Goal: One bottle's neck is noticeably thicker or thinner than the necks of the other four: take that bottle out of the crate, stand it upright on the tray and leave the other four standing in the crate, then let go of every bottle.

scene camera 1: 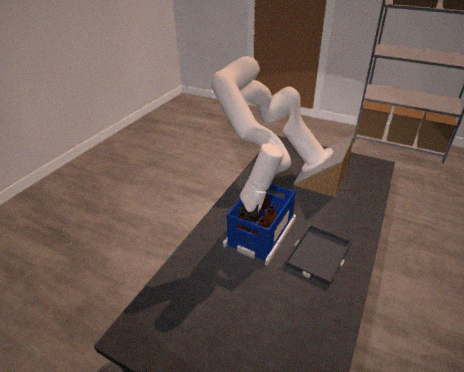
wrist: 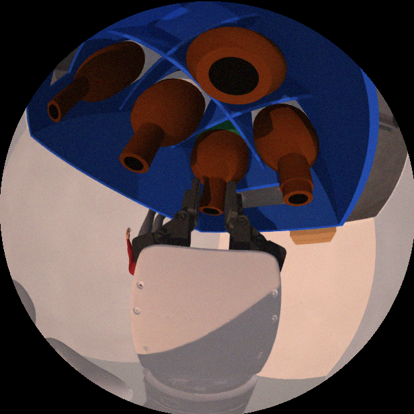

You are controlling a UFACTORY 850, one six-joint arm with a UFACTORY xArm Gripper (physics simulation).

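Note:
The blue crate (scene camera 1: 245,240) (wrist: 357,165) stands on the dark table and holds five brown bottles. My gripper (scene camera 1: 252,212) (wrist: 213,188) is down at the crate and shut on the neck of the middle bottle (wrist: 220,152), near the crate wall. The near bottle (wrist: 235,75) shows its wide mouth close to the camera. A bottle (wrist: 292,145) with a collared neck stands right of the fingers; another bottle (wrist: 167,112) is left of them, and a further bottle (wrist: 110,70) at far left. The empty dark tray (scene camera 1: 320,252) lies right of the crate.
White strips (scene camera 1: 283,238) edge the crate's foot. The arm's base is by a wooden block (scene camera 1: 327,181) behind the crate. A shelf unit (scene camera 1: 371,70) stands at the back right. Part of a person (wrist: 131,257) shows beyond the crate in the wrist view.

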